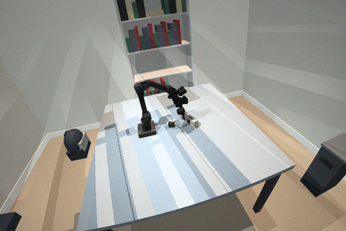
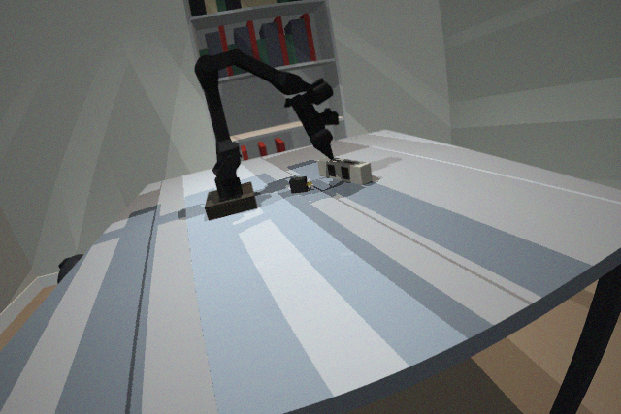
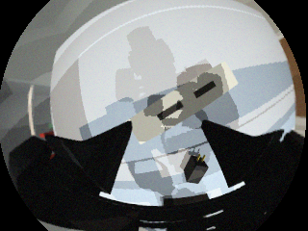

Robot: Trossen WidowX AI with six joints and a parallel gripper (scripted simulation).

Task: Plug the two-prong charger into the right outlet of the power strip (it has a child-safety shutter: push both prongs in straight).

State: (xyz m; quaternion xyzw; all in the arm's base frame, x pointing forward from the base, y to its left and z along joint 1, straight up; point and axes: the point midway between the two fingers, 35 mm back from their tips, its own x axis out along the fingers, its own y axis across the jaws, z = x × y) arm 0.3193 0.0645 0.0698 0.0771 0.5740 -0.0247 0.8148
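Right now the black two-prong charger is 110 mm behind my gripper tip, 60 mm to the right of it and 60 mm below it.
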